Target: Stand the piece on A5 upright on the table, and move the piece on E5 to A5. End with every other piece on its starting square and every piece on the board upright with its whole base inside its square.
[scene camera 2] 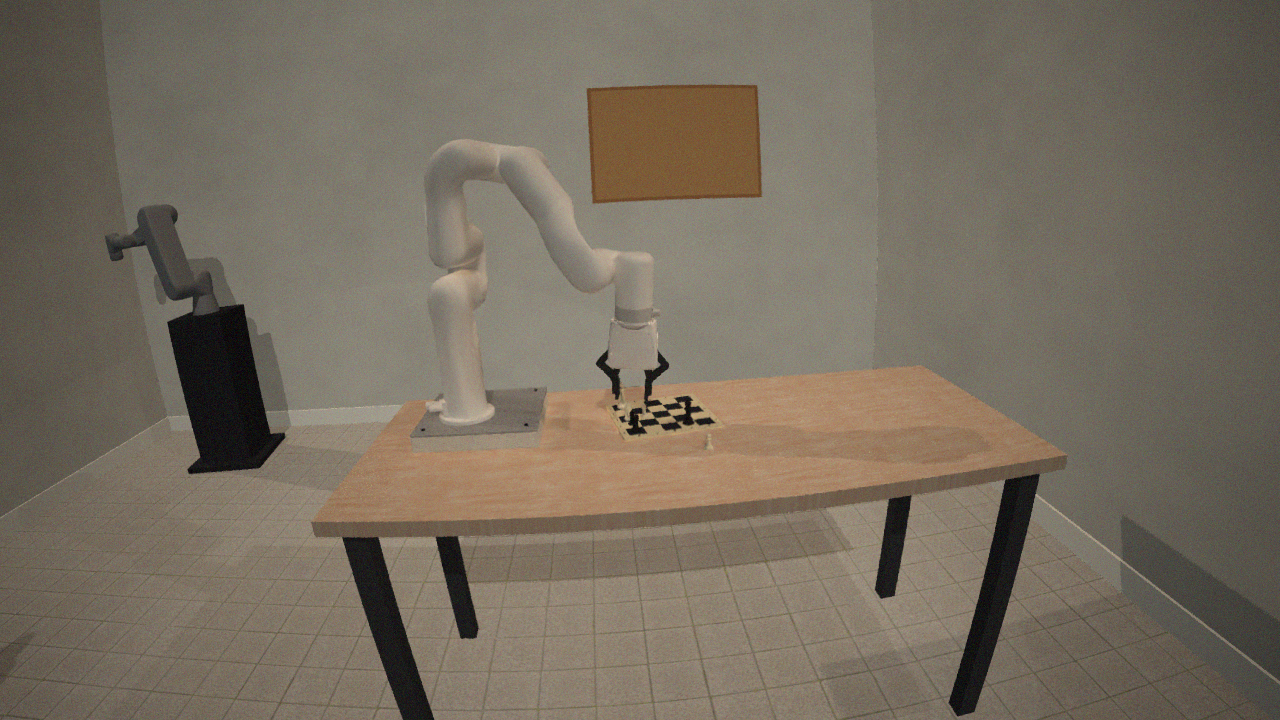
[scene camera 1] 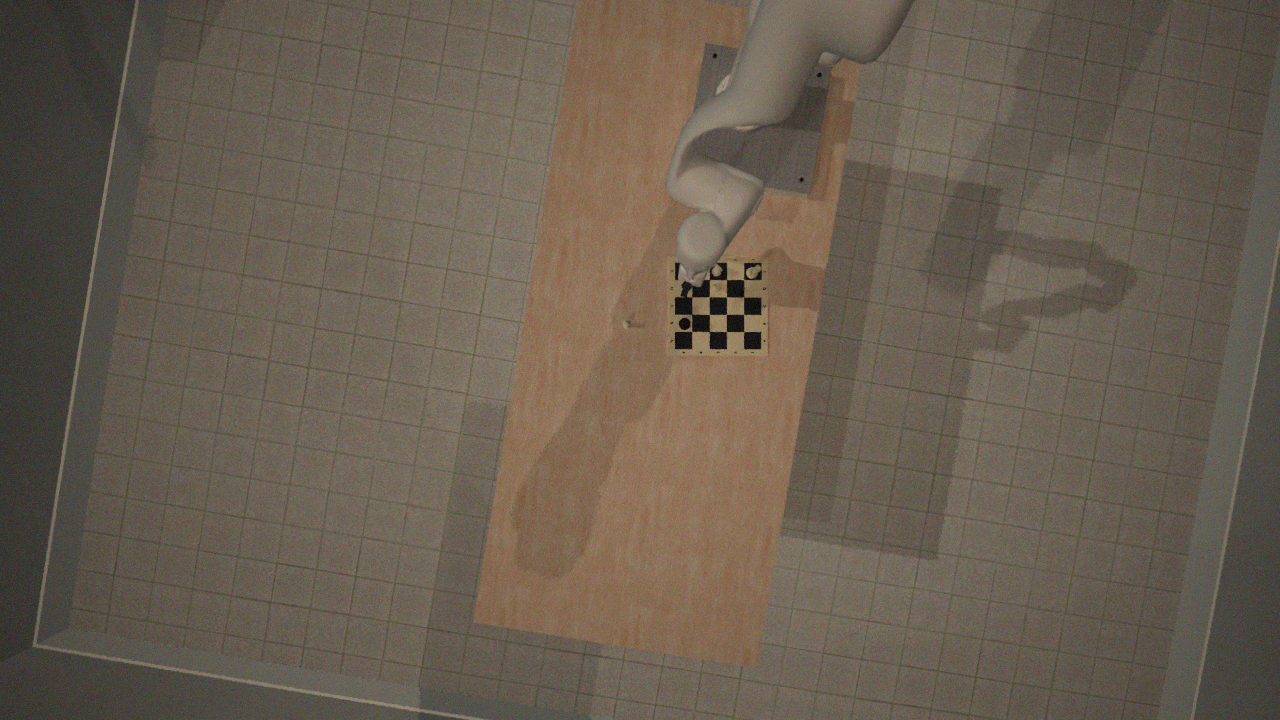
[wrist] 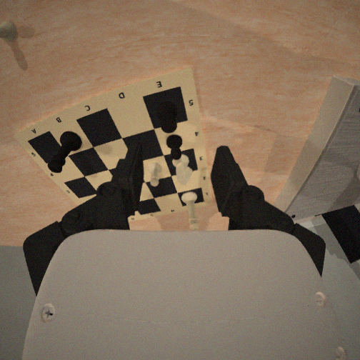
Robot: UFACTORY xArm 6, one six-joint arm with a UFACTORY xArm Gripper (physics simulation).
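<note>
The piece on E5 is a black piece, upright. The A5 square of the chessboard bears no piece. A small pale piece stands upright on the table off the board, beyond its row-5 edge. A black piece stands on B5. My gripper is open and empty, fingers pointing down above the board's E side. In the scene camera 1 view the arm and gripper hide the E5 piece.
A smaller black piece stands on E4 beside the E5 piece. Pale pieces stand on E3, D3 and E1. The grey base plate lies beyond the board's E side.
</note>
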